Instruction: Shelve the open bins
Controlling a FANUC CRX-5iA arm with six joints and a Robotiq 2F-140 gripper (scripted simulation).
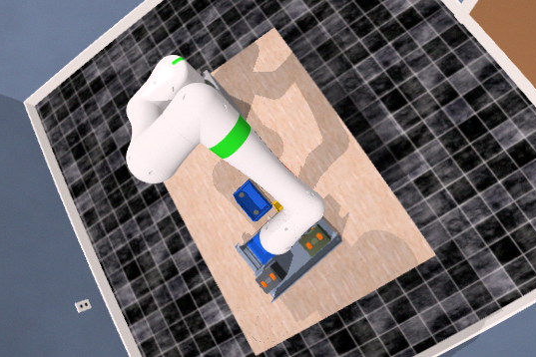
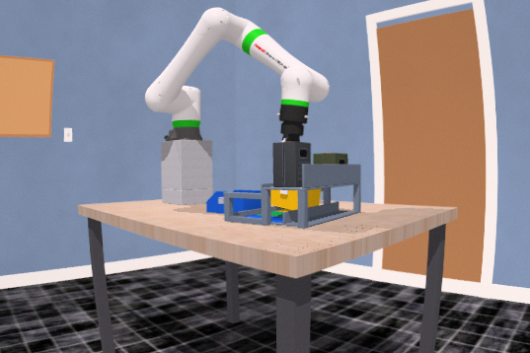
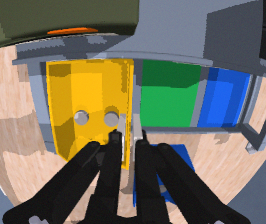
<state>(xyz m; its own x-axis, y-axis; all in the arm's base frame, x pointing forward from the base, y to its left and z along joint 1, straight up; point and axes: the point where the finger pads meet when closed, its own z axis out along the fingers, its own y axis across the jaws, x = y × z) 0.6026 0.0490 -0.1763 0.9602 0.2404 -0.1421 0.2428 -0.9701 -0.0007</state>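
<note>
My gripper is now 4 cm to the right of the yellow bin, 4 cm above it and 2 cm past it. Also, from my hand: dark box 18 cm ahead, 14 cm to the right, 6 cm above; then blue bin 15 cm behind, 11 cm to the right, 6 cm below.
</note>
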